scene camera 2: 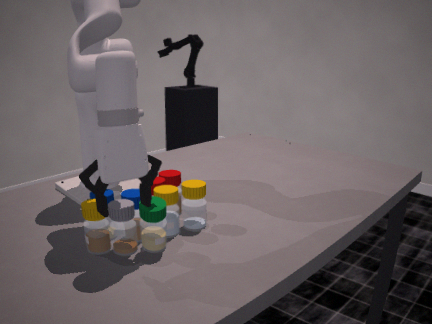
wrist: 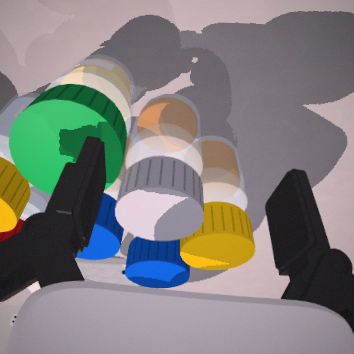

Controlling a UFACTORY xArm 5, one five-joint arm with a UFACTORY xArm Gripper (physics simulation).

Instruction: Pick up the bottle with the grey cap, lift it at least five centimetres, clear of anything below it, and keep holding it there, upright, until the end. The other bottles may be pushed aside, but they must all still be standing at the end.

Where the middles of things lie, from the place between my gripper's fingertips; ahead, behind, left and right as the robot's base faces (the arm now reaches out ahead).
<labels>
The grey-capped bottle [scene camera 2: 123, 229] lies 60 mm below my hand, 50 mm behind it and 10 mm to the left of it. From my hand the other things lie so: green-capped bottle [scene camera 2: 153, 226] 60 mm to the left, 50 mm below, 20 mm behind.
</labels>
